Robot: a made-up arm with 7 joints.
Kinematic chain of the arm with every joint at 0, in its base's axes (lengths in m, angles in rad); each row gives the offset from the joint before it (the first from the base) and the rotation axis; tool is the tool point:
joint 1: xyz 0 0 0.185 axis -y
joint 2: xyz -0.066 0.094 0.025 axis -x
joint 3: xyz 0.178 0 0.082 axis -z
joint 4: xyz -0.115 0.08 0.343 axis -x
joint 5: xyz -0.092 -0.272 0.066 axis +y
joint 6: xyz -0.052 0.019 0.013 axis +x
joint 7: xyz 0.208 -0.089 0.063 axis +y
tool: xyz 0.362 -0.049 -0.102
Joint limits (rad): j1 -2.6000..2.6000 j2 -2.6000..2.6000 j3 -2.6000..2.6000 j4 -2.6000..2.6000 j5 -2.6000..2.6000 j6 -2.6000..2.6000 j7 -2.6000..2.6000
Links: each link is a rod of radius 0.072 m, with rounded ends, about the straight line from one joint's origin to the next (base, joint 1, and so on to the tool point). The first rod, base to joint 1, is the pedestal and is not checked.
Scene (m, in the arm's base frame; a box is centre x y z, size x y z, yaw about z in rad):
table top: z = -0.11
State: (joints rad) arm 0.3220 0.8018 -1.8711 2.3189 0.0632 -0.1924 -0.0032
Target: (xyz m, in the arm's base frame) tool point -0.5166 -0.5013 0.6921
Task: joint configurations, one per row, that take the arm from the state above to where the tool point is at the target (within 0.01 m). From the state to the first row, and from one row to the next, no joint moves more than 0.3 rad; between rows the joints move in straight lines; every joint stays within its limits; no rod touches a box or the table.
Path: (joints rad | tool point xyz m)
1: 0.3317 0.5455 -2.0931 2.1736 -0.2302 -0.1484 -0.1992 | -0.6222 0.4066 0.5365
2: 0.3415 0.2891 -2.3151 2.0283 -0.5236 -0.1043 -0.3952 | -0.6812 -0.0360 0.6386
3: 0.3512 0.0328 -2.5370 1.8830 -0.8170 -0.0603 -0.5912 | -0.5166 -0.5013 0.6921

